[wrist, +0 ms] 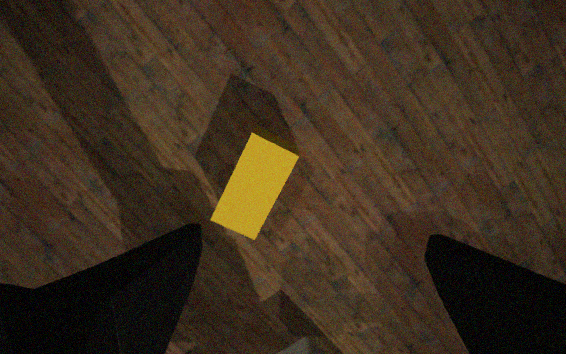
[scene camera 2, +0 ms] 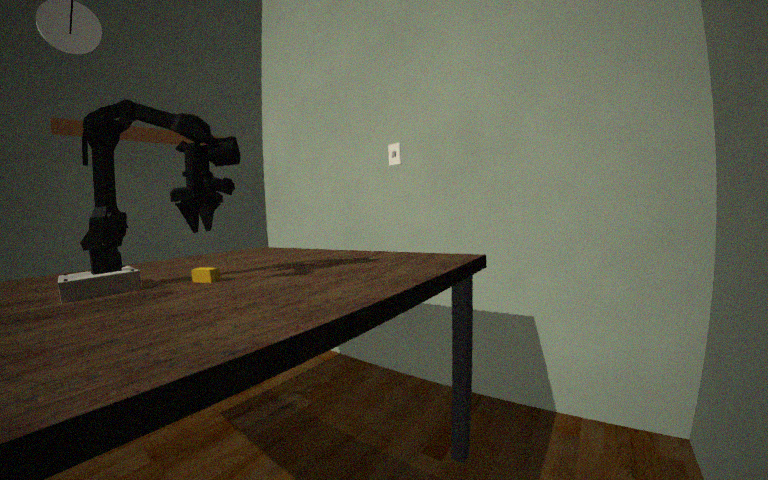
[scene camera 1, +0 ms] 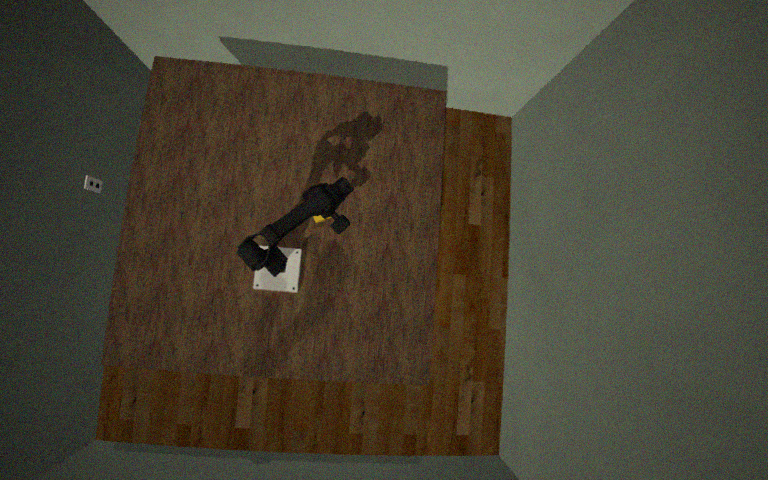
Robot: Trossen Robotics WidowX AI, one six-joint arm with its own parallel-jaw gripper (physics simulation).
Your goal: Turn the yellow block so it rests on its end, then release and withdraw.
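Note:
The yellow block (scene camera 1: 320, 218) (scene camera 2: 205, 275) (wrist: 255, 186) lies on its side on the table, its long side flat on the top. In scene camera 1 the arm partly hides it. In the wrist view its long axis is tilted, running from lower left to upper right, and it shows above and between the fingertips, nearer the left one. My gripper (scene camera 2: 202, 230) (wrist: 315, 241) is open and empty, pointing down, high above the block and apart from it.
The wooden table (scene camera 1: 198, 141) (scene camera 2: 141, 339) bears the arm's white base plate (scene camera 1: 290, 277) (scene camera 2: 101, 285), which is close to the block. The arm's shadow falls across the table beyond the block. The table's dark front edge (scene camera 2: 254, 362) shows in scene camera 2.

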